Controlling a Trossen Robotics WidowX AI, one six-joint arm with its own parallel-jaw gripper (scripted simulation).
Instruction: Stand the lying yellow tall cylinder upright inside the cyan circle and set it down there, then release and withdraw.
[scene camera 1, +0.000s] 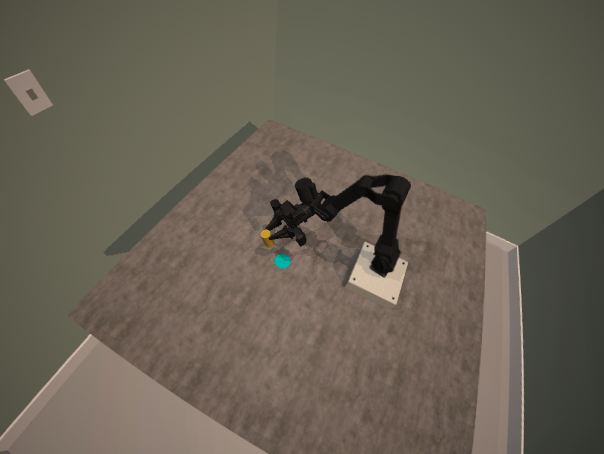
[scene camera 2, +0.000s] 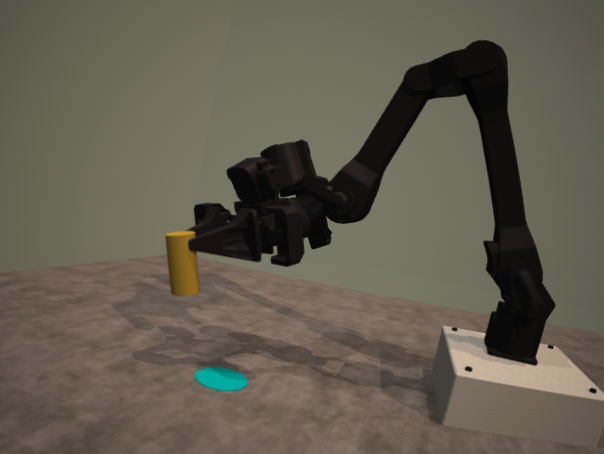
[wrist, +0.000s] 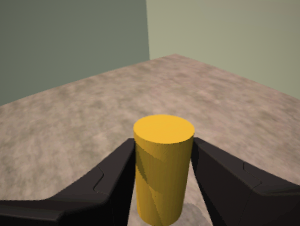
Labels:
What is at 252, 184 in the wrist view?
My gripper.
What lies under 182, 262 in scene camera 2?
A yellow cylinder.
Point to my gripper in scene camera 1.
266, 235

